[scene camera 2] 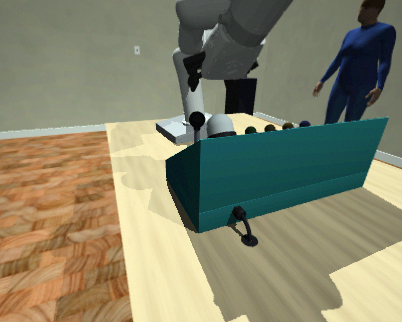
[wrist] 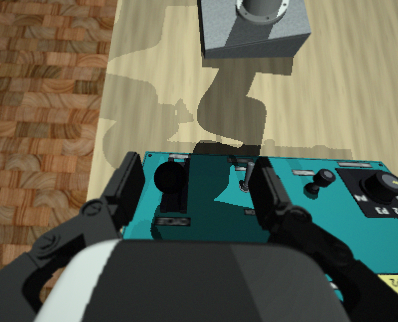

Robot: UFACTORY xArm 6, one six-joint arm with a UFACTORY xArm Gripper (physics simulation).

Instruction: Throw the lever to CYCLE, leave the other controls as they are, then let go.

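Seen in the pictures: gripper, between the fingertips: [scene camera 2: 209, 85] [wrist: 197, 168]; arm's base, origin of its link: [wrist: 261, 4].
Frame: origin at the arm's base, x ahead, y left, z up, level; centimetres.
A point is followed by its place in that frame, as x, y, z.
The lever has a black ball knob [scene camera 2: 197, 119] @(43.8, -26.2, 13.1) [wrist: 170, 177] @(42.3, -25.0, 14.6) on a short stem and stands at the edge of the teal control box [scene camera 2: 280, 165] @(62.0, -17.2, 6.4) [wrist: 210, 225] @(49.4, -20.7, 7.5). In the wrist view the knob covers the far part of its dark slot [wrist: 173, 202] @(45.5, -26.0, 5.8), near the robot-base side. The CYCLE label [wrist: 173, 221] @(48.1, -26.1, 7.3) is beyond the slot's opposite end, its text upside down and faint. The stem is hidden under the knob there. My gripper [scene camera 2: 223, 79] [wrist: 197, 168] @(42.4, -22.2, 20.4) is open and empty, above the knob, which appears between the fingers, nearer the left one, without contact.
Right of the lever are a small metal toggle [wrist: 248, 176] @(42.9, -13.4, 6.4), a black knobbed control [wrist: 325, 178] @(44.7, -2.2, 8.4) and a rotary dial [wrist: 381, 186] @(47.3, 8.3, 7.0). Several round knobs top the box in the scene view. A black cable [scene camera 2: 246, 226] @(64.5, -27.7, -2.9) leaves its back. A person [scene camera 2: 357, 65] stands behind right.
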